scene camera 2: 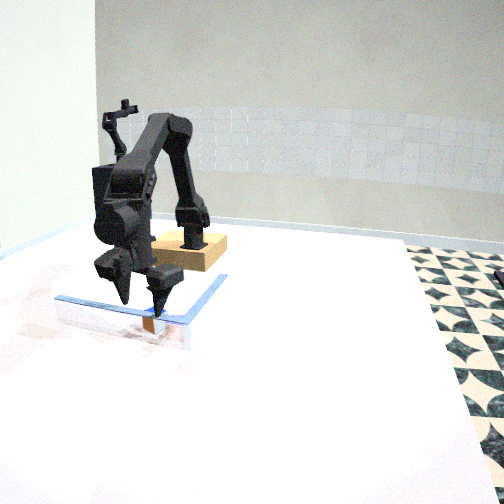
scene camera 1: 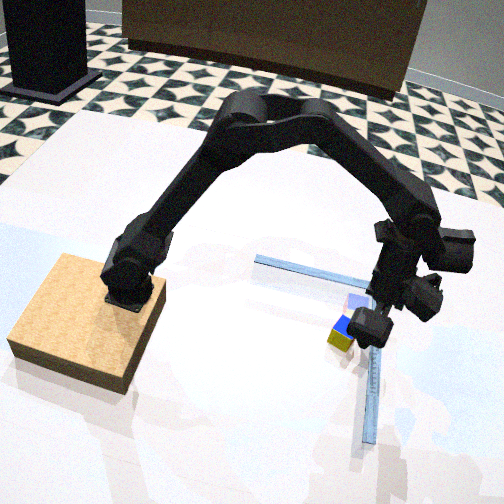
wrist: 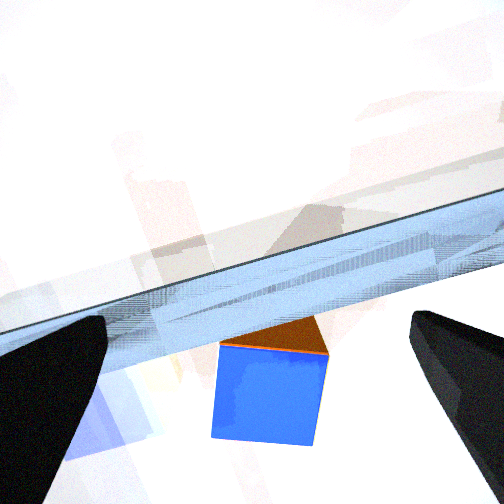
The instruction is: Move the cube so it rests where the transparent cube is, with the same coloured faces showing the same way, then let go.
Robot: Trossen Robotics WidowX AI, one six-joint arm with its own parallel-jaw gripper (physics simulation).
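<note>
The cube (scene camera 1: 343, 331) sits on the table inside the corner of the blue L-shaped rail; blue and yellow faces show in scene camera 1. In the wrist view the cube (wrist: 270, 384) shows a blue face with an orange face behind it. In scene camera 2 an orange face (scene camera 2: 148, 324) shows. A faint transparent cube (scene camera 1: 355, 304) lies just behind it; in the wrist view it shows as a pale shape (wrist: 115, 415) left of the cube. My gripper (wrist: 255, 400) is open, fingers wide on either side above the cube, not touching. It also shows in scene camera 1 (scene camera 1: 375, 325) and scene camera 2 (scene camera 2: 140, 291).
A blue glassy L-shaped rail (scene camera 1: 372, 385) runs behind and beside the cube; it also crosses the wrist view (wrist: 300, 275). The arm's base stands on a wooden block (scene camera 1: 88, 320) at the left. A dark cabinet (scene camera 1: 270, 35) stands beyond the table.
</note>
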